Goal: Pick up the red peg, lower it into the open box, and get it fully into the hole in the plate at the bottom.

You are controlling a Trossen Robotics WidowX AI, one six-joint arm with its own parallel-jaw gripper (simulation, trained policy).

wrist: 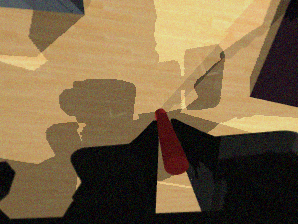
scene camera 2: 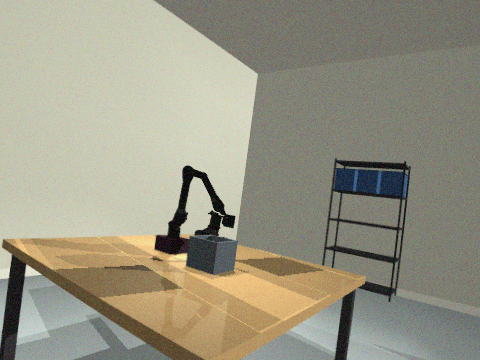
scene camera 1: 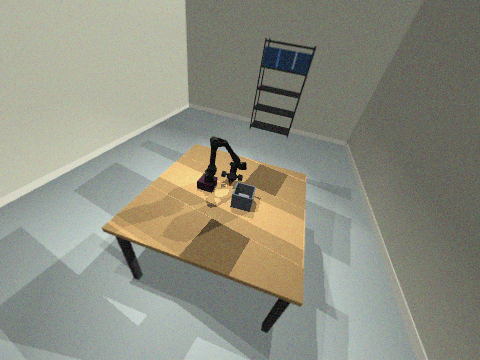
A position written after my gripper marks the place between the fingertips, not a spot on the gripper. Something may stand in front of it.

I see my gripper (wrist: 163,123) and a red peg (wrist: 175,161).
Scene camera 2 misses the red peg, which is hidden by a grey box.
